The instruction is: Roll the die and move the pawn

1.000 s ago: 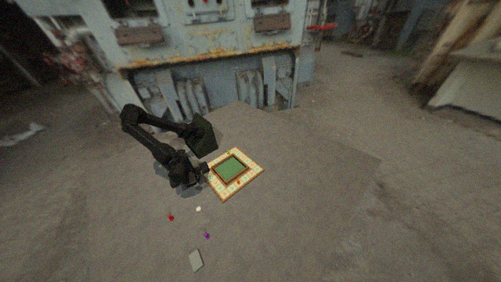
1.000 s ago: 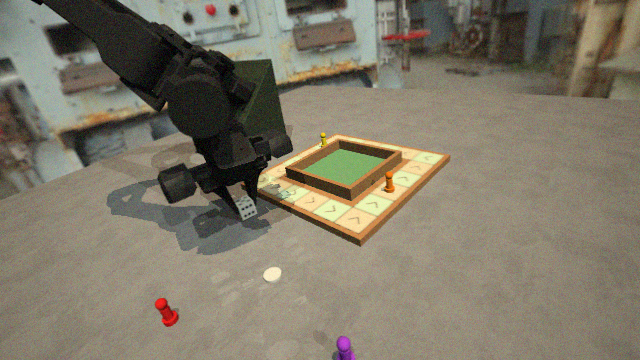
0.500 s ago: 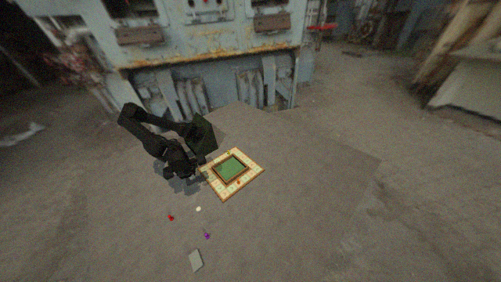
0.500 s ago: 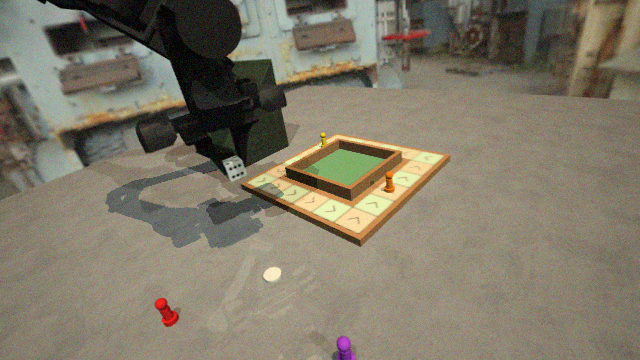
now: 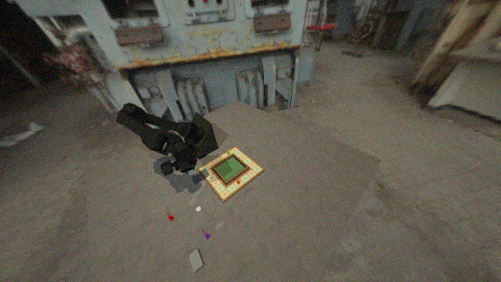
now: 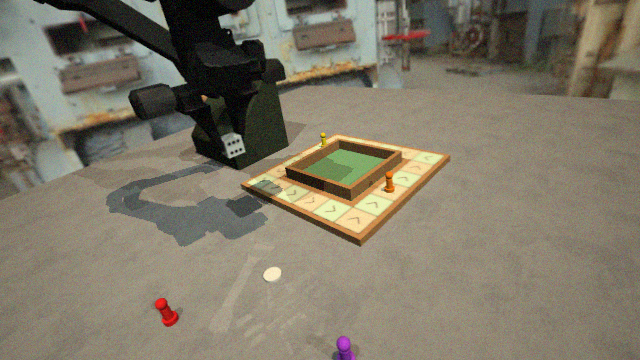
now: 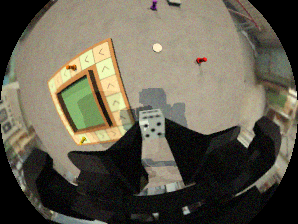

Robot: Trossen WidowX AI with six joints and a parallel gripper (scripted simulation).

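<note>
Now: gripper tip 12 cm short of the orange pawn, 18 cm to the right of it and 10 cm above it. The rest, counted from my gripper tip: white die right at my gripper tip; then red pawn 9 cm ahead, 16 cm to the right, 11 cm below; then white disc 12 cm ahead, 4 cm to the right, 13 cm below.
</note>
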